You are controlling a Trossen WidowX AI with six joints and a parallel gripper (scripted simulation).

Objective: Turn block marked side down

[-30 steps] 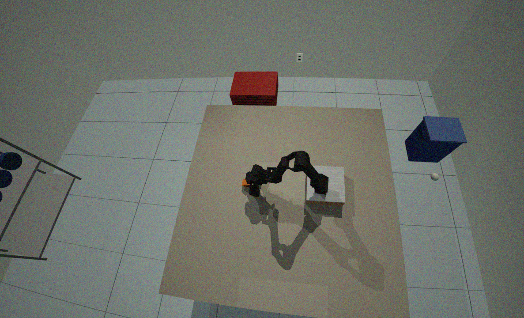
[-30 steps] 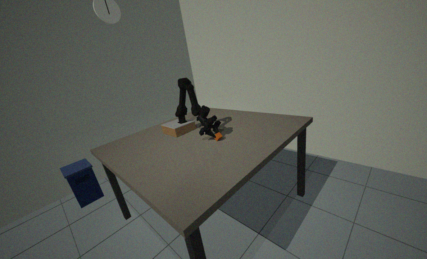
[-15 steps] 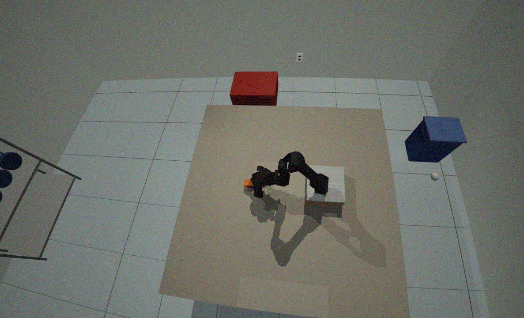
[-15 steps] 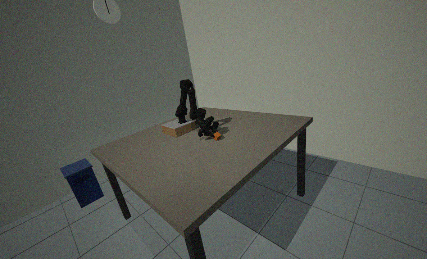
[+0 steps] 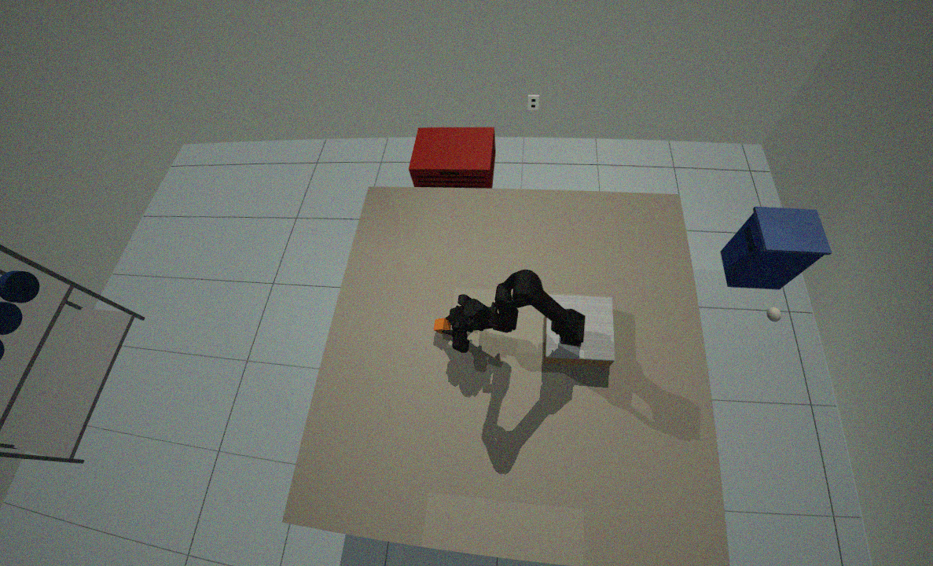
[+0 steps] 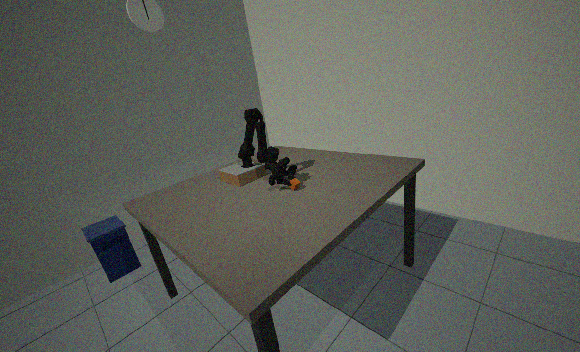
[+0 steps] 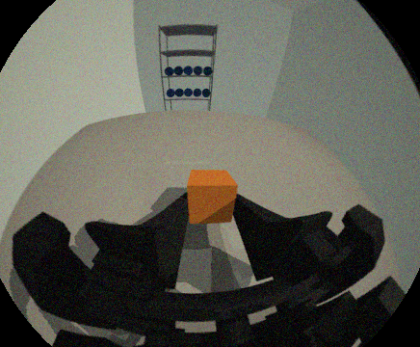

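Now: the small orange block 1 cm below my gripper tip.
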